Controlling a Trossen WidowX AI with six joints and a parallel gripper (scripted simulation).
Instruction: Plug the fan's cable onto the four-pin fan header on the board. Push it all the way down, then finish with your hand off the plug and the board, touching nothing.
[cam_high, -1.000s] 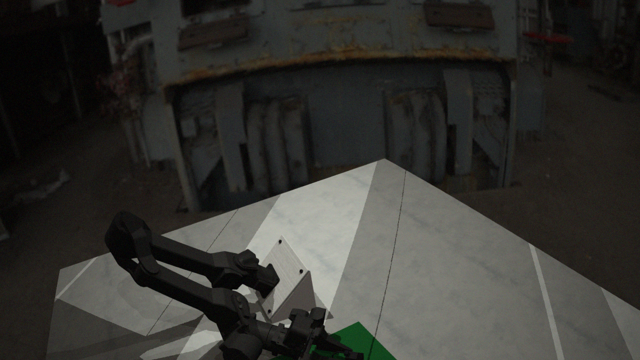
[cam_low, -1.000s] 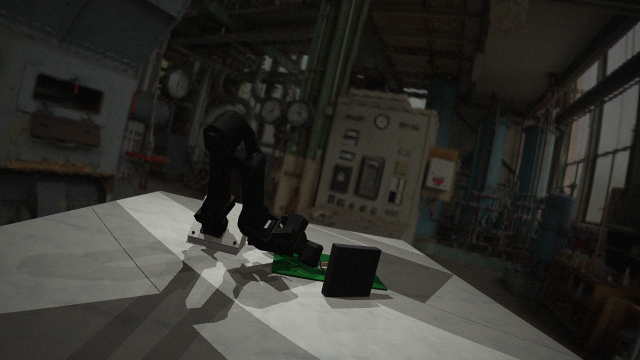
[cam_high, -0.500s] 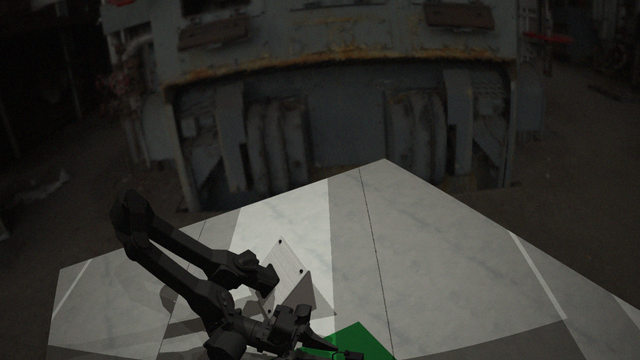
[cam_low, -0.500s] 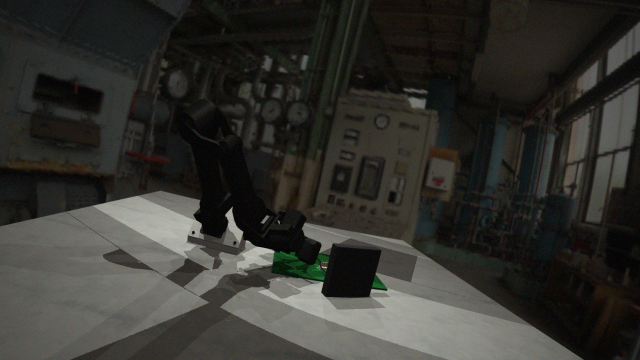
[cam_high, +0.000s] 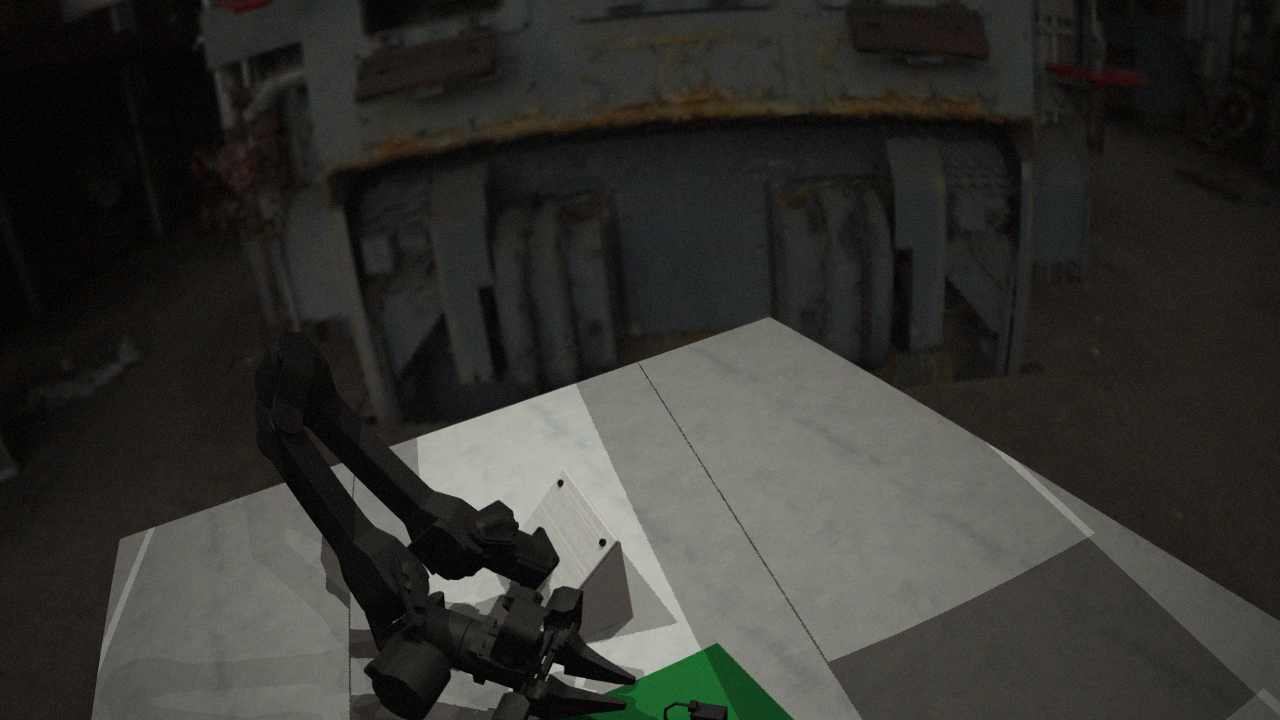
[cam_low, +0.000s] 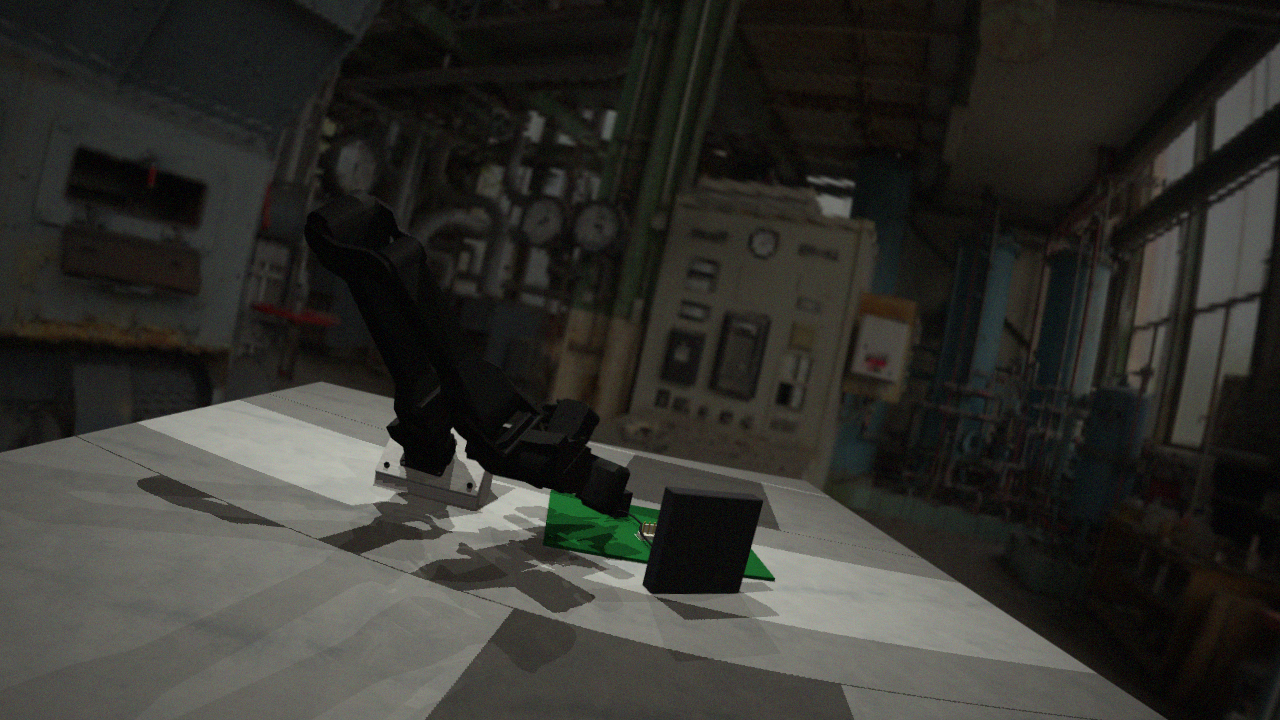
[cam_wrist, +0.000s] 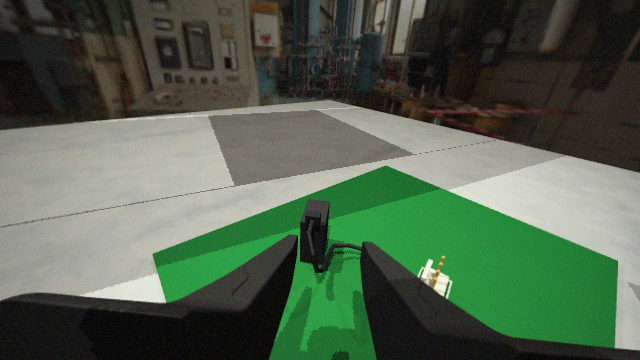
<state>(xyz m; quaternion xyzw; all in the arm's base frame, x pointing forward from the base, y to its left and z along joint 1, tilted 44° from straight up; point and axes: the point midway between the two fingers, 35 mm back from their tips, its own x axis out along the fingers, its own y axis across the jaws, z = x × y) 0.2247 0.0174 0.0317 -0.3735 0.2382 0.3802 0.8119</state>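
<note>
The black plug lies 30 mm ahead of my gripper tip, 60 mm to the left of it and 50 mm below it. From my gripper tip the other things lie so: green board: 90 mm ahead, 20 mm to the left, 90 mm below; fan header: 80 mm ahead, 20 mm to the right, 70 mm below; black fan: 130 mm ahead, 150 mm to the right, 10 mm below.
</note>
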